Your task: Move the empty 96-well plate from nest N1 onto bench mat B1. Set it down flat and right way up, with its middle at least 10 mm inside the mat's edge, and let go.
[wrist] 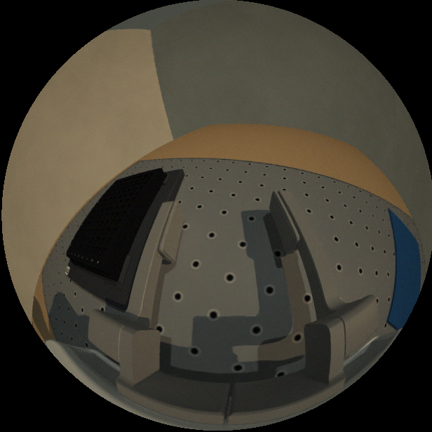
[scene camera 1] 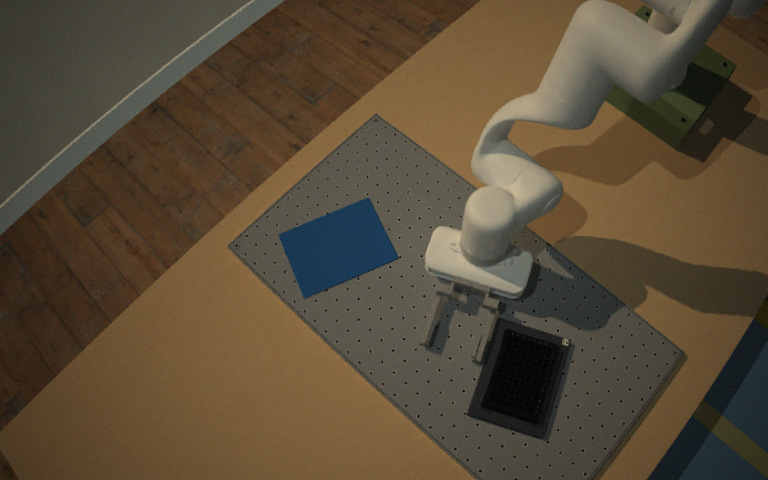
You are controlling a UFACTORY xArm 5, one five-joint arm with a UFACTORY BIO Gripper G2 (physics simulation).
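Frame: origin at the arm's base, x right, y ahead, z up, level; metres.
Seen in the pictures: end effector, tool point: [scene camera 1: 454, 340].
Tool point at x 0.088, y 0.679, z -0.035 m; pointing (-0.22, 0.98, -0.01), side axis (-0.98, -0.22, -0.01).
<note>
Offsets run from my tool point to a thing's top centre. "spot": to the spot under its first point. Level surfaces: height alone.
The black 96-well plate @(dx -0.117, dy -0.002, dz +0.012 m) [scene camera 1: 523, 376] [wrist: 117, 225] sits flat in the dark grey nest N1 @(spot: dx -0.129, dy +0.071, dz -0.002 m) [scene camera 1: 504, 421] [wrist: 174, 180], which has a small white tag at one corner. The blue bench mat B1 @(dz -0.012 m) [scene camera 1: 338, 247] [wrist: 407, 270] lies flat, with nothing on it; part of it shows at the right edge of the wrist view. My gripper [scene camera 1: 452, 352] [wrist: 227, 220] is shut to its narrowest, its two fingers still standing apart with nothing between them. It is over the board beside the nest, on the side towards the mat. One finger is close to the nest's long side.
The nest and mat stand on a grey perforated board @(dz -0.014 m) [scene camera 1: 362, 339] [wrist: 215, 265] on the tan table @(dz -0.027 m) [scene camera 1: 169, 367] [wrist: 260, 140]. The arm reaches in from the upper right, where its green base block [scene camera 1: 673, 121] stands. The arm's shadow falls across the board and table.
</note>
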